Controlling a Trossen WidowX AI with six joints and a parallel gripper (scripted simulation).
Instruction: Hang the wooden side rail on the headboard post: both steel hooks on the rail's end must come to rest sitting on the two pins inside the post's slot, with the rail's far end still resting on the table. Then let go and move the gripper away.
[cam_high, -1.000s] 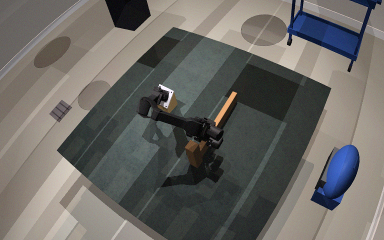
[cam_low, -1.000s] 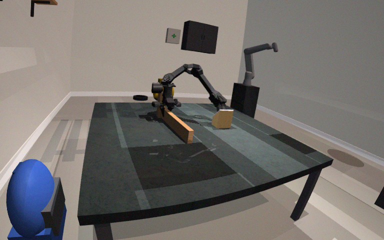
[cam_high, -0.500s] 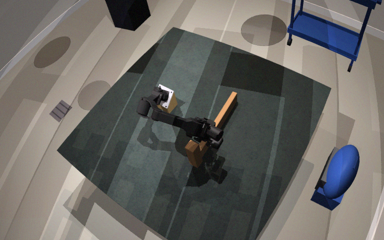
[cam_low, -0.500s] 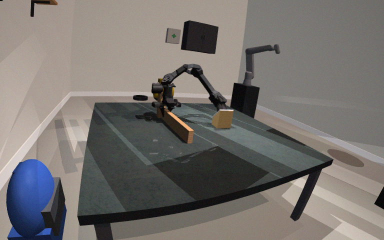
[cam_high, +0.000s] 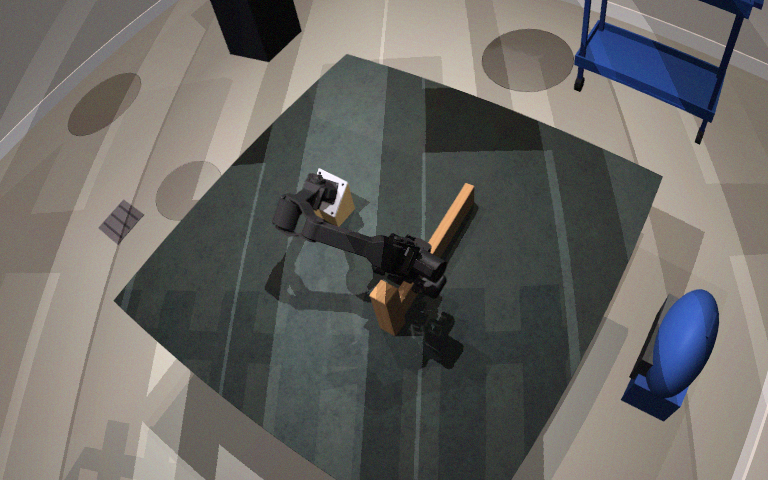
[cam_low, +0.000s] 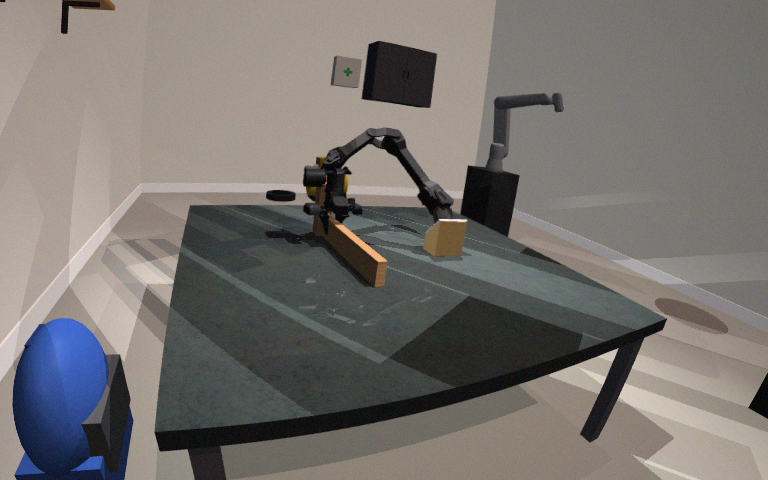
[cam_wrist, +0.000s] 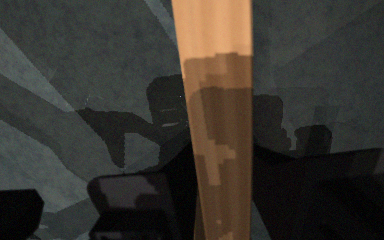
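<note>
The headboard post is 100 mm to the right of my gripper tip and 50 mm above it.
</note>
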